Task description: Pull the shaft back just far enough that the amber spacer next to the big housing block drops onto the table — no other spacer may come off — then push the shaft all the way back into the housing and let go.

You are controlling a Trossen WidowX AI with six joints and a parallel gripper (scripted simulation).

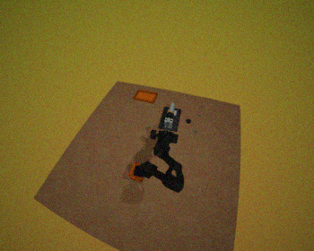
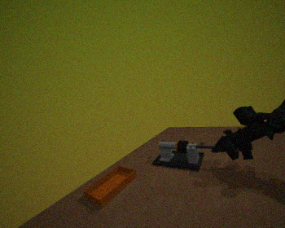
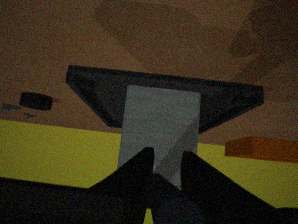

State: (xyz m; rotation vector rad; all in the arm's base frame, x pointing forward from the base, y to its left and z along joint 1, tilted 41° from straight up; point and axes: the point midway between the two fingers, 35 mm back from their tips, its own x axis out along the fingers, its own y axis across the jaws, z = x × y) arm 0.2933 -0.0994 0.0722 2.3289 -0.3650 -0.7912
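Now: gripper tip 150 mm short of the amber spacer, 20 mm below it and 10 mm to the left of it. Round my gripper tip: orange tray (390 mm ahead, 260 mm to the left, 50 mm below); dark disc (160 mm to the right, 160 mm ahead, 60 mm below).
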